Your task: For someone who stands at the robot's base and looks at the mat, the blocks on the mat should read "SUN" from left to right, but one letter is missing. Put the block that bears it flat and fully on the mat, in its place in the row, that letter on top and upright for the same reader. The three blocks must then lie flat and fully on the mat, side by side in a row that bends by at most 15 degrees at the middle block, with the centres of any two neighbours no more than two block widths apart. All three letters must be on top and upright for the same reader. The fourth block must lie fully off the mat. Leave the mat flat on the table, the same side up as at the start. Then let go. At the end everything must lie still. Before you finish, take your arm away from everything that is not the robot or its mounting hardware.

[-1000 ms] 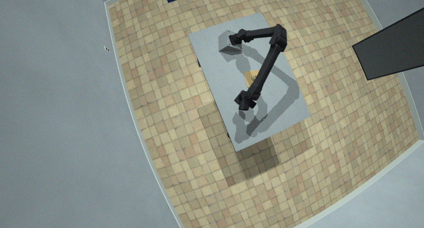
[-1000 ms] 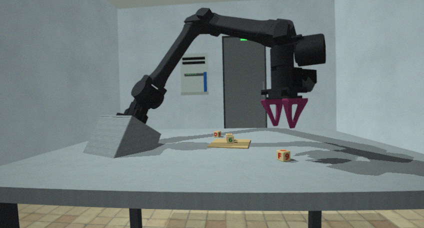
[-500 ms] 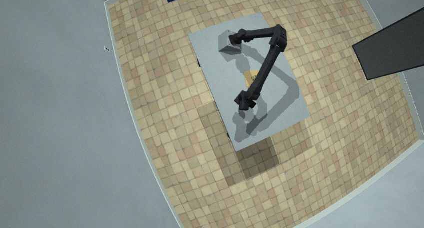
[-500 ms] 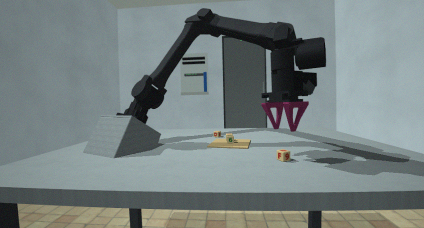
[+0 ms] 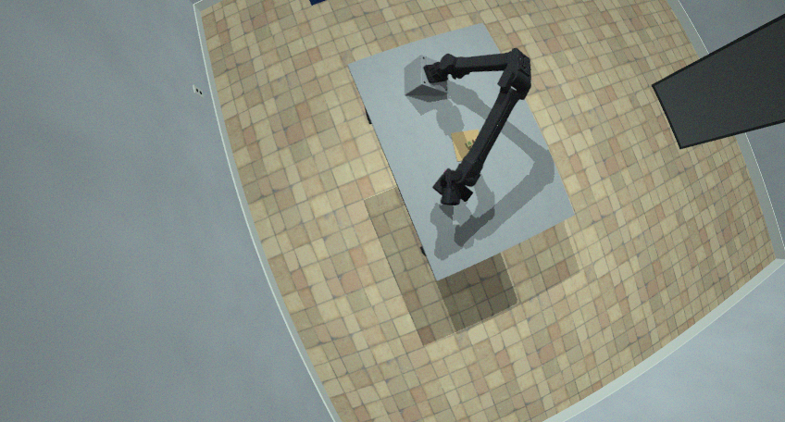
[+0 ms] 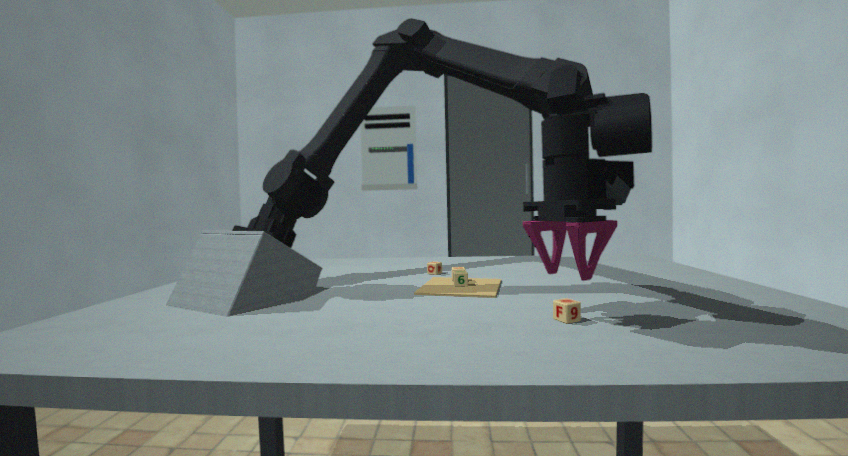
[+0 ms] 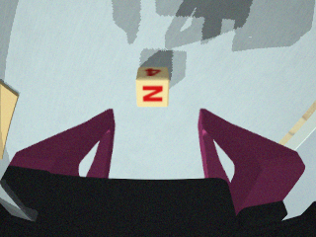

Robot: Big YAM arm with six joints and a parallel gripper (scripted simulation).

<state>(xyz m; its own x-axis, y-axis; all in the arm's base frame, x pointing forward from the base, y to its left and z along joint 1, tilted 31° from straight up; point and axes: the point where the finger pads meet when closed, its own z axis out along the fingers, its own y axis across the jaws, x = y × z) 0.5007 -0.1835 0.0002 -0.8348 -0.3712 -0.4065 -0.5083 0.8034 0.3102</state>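
Right now the wooden block is 5 cm below my hand. Also, from my hand: mat (20 cm to the left, 14 cm behind, 6 cm below).
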